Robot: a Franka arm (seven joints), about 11 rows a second.
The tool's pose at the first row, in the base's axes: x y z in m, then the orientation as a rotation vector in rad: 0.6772 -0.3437 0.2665 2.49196 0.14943 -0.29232
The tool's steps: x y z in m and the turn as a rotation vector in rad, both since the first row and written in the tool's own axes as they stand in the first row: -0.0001 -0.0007 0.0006 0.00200 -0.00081 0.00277; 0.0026 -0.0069 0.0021 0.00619 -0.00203 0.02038; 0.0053 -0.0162 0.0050 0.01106 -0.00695 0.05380; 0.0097 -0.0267 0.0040 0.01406 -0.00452 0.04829; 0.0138 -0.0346 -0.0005 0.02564 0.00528 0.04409; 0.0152 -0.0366 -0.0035 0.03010 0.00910 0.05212; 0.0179 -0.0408 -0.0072 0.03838 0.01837 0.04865; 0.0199 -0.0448 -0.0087 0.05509 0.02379 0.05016; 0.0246 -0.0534 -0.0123 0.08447 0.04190 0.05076; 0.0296 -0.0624 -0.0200 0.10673 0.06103 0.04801; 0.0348 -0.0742 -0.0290 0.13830 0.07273 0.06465; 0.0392 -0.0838 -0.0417 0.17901 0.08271 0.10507
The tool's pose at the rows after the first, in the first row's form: 0.6769 -0.3435 0.2657 2.49381 0.14541 -0.29246; 0.6781 -0.3393 0.2603 2.49774 0.12240 -0.28723; 0.6786 -0.3335 0.2521 2.50120 0.07798 -0.28003; 0.6812 -0.3243 0.2458 2.50473 0.08549 -0.27974; 0.6846 -0.3151 0.2438 2.51803 0.09332 -0.27090; 0.6861 -0.3117 0.2447 2.52296 0.08423 -0.26335; 0.6887 -0.3060 0.2445 2.53285 0.09136 -0.25432; 0.6902 -0.3018 0.2429 2.55027 0.08956 -0.24909; 0.6938 -0.2926 0.2397 2.58236 0.09253 -0.22973; 0.6984 -0.2806 0.2394 2.60751 0.10115 -0.20930; 0.7030 -0.2655 0.2385 2.64009 0.08050 -0.19089; 0.7078 -0.2501 0.2419 2.67997 0.02653 -0.16502
